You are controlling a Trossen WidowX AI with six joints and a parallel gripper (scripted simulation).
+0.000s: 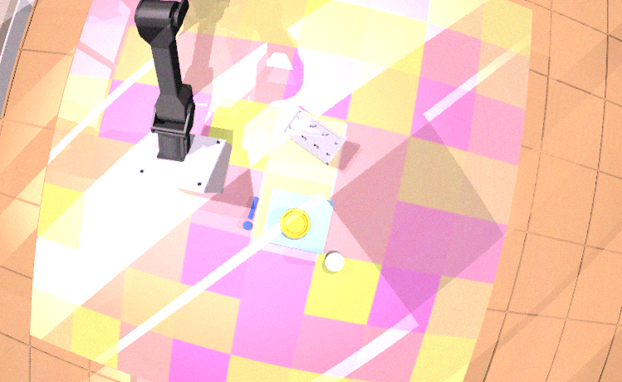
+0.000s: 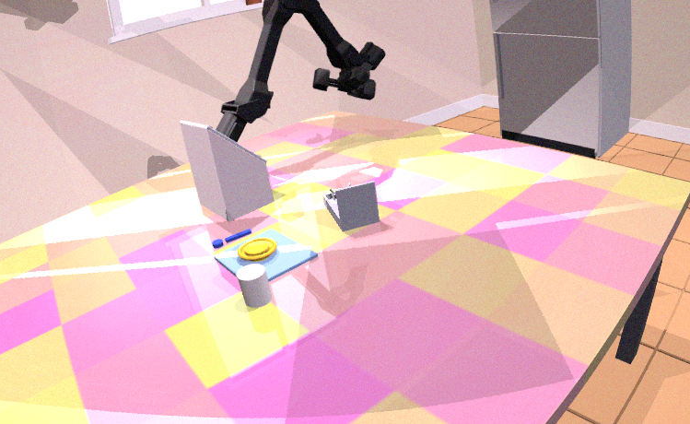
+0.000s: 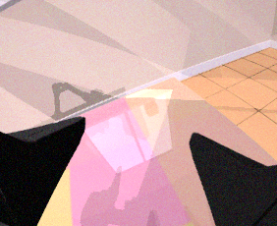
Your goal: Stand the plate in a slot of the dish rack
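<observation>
Right now my gripper tip is 43 cm short of the yellow plate, 61 cm to the left of it and 12 cm above it. Round my gripper tip: light blue mat: 44 cm ahead, 60 cm to the right, 13 cm below; then dish rack: 45 cm ahead, 40 cm to the right, 11 cm below; then blue spoon: 32 cm ahead, 61 cm to the right, 13 cm below.
</observation>
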